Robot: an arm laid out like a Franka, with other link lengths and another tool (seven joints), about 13 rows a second.
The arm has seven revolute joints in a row. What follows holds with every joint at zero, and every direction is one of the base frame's. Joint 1 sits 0.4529 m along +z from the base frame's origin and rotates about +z. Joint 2 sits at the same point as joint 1 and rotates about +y. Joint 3 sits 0.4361 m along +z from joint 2 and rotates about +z. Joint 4 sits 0.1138 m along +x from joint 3 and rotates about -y. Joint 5 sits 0.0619 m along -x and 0.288 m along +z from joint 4 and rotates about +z. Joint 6 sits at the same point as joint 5 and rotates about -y. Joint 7 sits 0.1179 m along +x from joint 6 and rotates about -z. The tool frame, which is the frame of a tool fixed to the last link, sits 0.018 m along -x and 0.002 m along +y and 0.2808 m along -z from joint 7; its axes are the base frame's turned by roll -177.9, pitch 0 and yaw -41.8 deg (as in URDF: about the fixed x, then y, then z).
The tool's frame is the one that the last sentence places.
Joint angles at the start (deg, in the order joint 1, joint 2, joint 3, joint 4, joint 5, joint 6, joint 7):
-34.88 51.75 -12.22 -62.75 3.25 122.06 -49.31
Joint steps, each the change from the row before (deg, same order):
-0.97 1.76 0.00 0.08 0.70 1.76 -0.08
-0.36 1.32 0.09 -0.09 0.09 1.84 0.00
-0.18 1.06 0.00 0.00 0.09 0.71 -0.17
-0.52 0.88 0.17 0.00 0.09 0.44 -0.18
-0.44 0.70 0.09 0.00 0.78 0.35 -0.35
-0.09 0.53 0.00 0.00 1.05 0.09 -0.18
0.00 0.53 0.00 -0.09 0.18 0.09 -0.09
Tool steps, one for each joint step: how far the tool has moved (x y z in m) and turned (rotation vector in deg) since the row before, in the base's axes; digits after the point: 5 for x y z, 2 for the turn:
-0.00574 -0.01154 -0.02099 0.17 -0.33 -0.97
-0.00015 -0.00592 -0.01554 -0.34 -0.26 -0.16
-0.00198 -0.00194 -0.01378 0.18 0.33 0.02
-0.00494 -0.00349 -0.01217 0.38 0.29 -0.24
-0.00331 -0.00195 -0.00992 0.67 -0.19 -0.39
-0.00019 0.00201 -0.00800 0.85 -0.31 -0.42
-0.00146 0.00158 -0.00824 0.42 0.32 -0.01

